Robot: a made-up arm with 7 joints.
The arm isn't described. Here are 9 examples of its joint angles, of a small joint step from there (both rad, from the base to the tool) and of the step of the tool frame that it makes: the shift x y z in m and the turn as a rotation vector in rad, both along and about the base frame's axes.
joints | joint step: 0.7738 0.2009 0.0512 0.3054 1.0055 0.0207 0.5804 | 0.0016 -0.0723 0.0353 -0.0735 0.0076 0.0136 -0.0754
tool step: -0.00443 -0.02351 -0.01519 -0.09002 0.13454 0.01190
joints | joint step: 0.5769 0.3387 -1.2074 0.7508 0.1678 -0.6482 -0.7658 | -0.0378 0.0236 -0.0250 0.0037 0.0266 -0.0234 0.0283
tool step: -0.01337 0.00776 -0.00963 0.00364 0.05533 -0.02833
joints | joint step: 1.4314 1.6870 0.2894 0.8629 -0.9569 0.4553 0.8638 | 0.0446 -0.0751 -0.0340 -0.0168 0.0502 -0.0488 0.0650
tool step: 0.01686 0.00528 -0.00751 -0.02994 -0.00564 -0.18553
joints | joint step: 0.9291 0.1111 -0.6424 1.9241 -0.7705 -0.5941 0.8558 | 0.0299 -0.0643 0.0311 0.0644 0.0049 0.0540 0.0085
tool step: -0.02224 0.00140 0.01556 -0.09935 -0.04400 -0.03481
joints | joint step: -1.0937 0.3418 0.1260 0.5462 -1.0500 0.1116 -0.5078 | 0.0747 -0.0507 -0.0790 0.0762 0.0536 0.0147 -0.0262
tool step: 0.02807 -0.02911 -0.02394 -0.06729 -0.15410 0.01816
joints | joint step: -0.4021 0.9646 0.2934 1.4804 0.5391 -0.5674 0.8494 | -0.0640 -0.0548 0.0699 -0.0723 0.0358 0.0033 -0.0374
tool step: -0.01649 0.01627 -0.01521 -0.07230 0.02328 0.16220
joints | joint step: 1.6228 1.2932 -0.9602 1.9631 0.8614 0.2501 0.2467 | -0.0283 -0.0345 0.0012 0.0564 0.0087 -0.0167 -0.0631
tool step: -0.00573 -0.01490 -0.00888 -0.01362 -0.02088 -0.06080
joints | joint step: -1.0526 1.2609 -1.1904 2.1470 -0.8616 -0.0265 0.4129 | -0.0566 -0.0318 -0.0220 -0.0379 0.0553 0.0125 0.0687
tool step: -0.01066 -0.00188 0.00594 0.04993 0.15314 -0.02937
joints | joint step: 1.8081 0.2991 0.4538 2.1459 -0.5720 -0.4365 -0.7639 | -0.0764 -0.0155 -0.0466 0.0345 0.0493 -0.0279 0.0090
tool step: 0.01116 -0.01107 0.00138 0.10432 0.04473 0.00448
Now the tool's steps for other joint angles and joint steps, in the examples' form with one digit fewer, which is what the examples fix.
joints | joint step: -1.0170 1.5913 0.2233 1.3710 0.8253 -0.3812 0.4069 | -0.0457 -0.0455 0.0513 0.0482 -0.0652 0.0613 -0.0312
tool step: -0.0024 -0.0112 -0.0042 0.0230 0.0267 0.0151
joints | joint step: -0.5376 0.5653 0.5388 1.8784 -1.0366 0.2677 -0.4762 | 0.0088 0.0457 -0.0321 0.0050 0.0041 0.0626 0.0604
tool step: 0.0049 -0.0072 0.0019 -0.0065 0.0433 0.0224
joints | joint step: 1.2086 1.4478 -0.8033 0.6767 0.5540 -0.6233 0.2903 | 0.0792 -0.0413 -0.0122 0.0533 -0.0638 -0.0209 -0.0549
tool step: 0.0179 -0.0143 0.0108 0.0598 -0.0855 -0.0594
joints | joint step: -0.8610 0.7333 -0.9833 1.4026 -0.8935 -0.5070 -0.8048 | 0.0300 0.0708 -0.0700 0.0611 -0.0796 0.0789 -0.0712
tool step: -0.0007 0.0015 0.0086 -0.0006 -0.1084 -0.0637
